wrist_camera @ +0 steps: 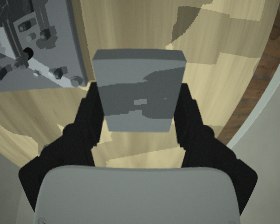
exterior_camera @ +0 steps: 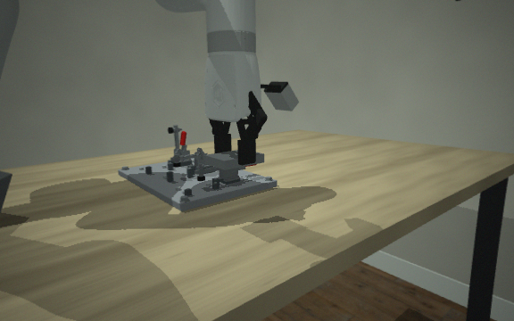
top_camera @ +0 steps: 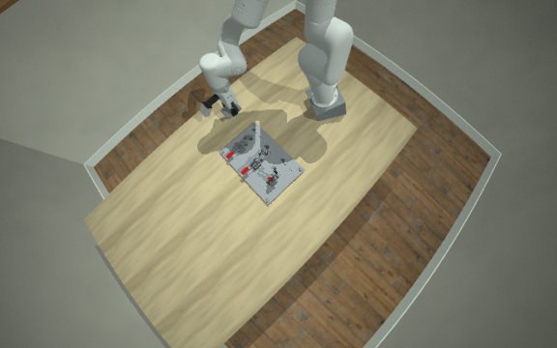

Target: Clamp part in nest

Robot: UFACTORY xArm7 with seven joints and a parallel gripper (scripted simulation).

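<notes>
Right now the part is 10 mm below my hand. Round my hand: grey fixture plate 250 mm to the left, 110 mm below, 70 mm ahead.
</notes>
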